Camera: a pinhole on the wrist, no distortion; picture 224 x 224 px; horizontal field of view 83.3 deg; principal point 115.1 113.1 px. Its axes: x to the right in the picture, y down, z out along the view. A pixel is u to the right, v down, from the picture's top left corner.
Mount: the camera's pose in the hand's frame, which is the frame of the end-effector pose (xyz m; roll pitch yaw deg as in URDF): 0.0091 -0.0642 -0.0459 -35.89 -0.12 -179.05
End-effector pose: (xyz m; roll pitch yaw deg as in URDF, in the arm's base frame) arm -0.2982 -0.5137 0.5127 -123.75 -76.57 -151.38
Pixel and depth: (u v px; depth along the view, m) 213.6 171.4 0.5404
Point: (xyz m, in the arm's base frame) 0.3420 -0.7713 0.2017
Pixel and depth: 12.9 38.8 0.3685
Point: -0.2935 -0.9333 0.7841
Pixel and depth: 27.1 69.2 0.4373
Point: -0.2058 -0.9609 0.8076
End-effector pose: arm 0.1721 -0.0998 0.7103 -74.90 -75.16 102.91
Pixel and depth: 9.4 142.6 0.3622
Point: 0.1368 -0.4009 1.1152
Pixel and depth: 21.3 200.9 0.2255
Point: 0.2710 -0.3482 0.9681
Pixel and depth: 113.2 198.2 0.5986
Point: 0.3352 -0.8177 0.9363
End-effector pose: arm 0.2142 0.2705 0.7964 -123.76 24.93 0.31
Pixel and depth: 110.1 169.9 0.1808
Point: 0.3012 0.4460 0.9397
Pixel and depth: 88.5 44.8 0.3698
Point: 0.2470 0.6443 0.6602
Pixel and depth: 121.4 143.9 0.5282
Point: 0.2986 0.7918 1.0072
